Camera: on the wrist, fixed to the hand. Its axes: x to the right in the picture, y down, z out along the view.
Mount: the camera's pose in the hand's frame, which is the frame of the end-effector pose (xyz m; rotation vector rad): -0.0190 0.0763 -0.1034 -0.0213 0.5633 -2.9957
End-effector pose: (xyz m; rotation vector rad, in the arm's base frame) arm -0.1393 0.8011 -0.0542 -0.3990 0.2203 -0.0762
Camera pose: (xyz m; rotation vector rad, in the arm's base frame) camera -0.1790 0.8345 -0.1733 0.3621 0.0282 3.0939
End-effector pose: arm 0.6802 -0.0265 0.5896 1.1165 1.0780 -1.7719
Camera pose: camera 0.7846 0.0454 0.5613 0.5902 -1.1522 0.7123
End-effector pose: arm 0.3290 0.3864 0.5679 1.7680 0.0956 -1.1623
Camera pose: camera 0.4269 0.4324 0.6398 -0.1984 -2.0037 0.9115
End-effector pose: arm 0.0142 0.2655 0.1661 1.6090 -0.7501 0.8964
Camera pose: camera -0.0771 0.3513 0.2004 0.6611 1.8444 -0.9711
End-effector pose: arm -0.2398 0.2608 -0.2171 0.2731 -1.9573 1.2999
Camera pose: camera -0.2198 0.3806 -0.2632 1.4947 0.3067 -0.7546
